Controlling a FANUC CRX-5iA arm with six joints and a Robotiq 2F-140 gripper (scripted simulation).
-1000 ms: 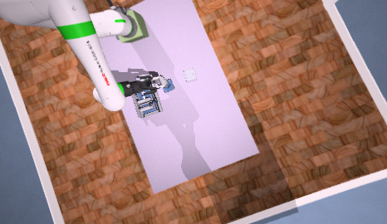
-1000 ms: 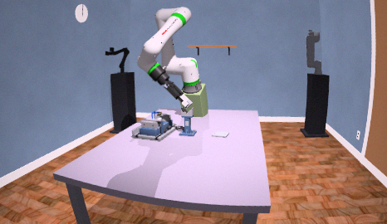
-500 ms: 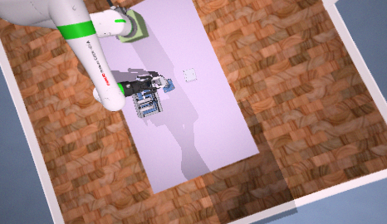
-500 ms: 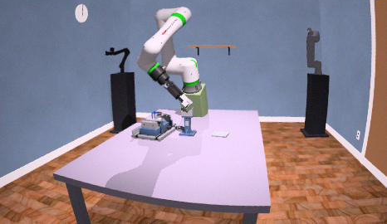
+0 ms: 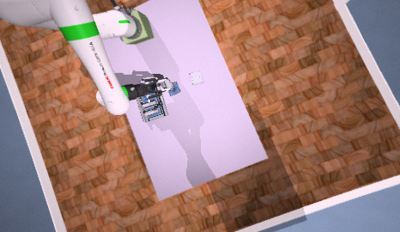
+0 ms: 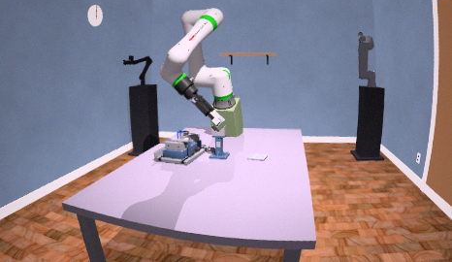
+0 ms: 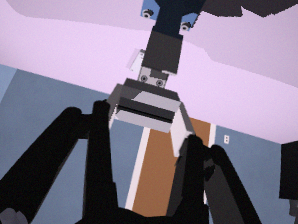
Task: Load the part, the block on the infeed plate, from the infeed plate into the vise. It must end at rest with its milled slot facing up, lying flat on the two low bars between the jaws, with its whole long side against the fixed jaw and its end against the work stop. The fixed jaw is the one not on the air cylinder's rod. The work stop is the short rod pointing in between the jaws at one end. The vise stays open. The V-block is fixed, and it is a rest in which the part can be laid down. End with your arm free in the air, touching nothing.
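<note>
My hand is 1 cm to the right of the part and 1 cm above it. From my hand the other things lie so: air cylinder rod (18 cm to the right, 13 cm below).
</note>
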